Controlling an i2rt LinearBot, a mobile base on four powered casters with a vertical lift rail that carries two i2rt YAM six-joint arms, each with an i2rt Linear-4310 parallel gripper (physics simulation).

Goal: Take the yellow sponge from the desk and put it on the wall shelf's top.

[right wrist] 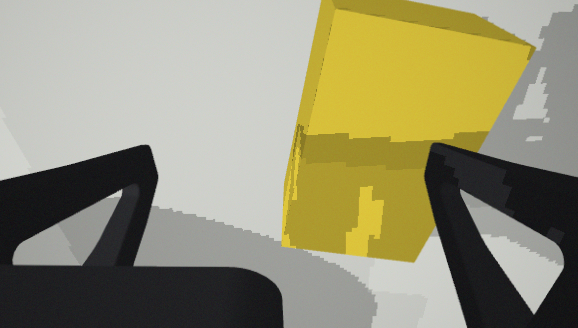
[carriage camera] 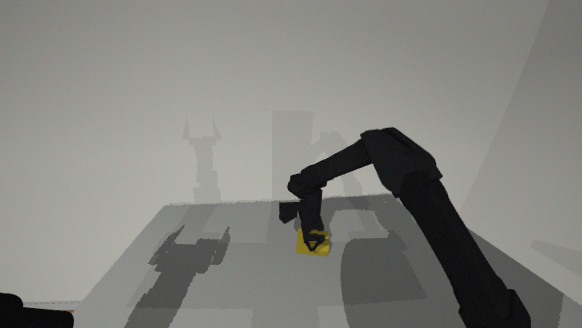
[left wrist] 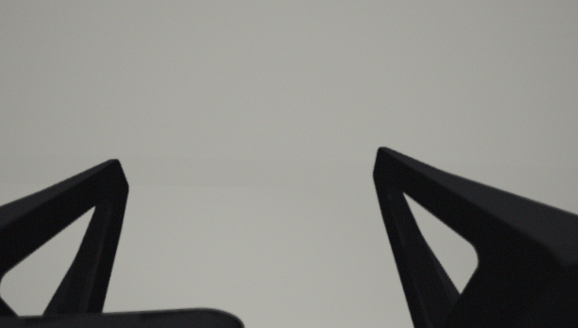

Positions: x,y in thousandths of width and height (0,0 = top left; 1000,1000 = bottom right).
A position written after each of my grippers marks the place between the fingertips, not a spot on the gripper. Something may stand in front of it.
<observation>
I see my left gripper (left wrist: 435,508), my right gripper (carriage camera: 532,730) and a yellow sponge (right wrist: 658,273).
My right gripper also shows in the right wrist view (right wrist: 501,489). The left wrist view misses the yellow sponge: it is out of frame.
</observation>
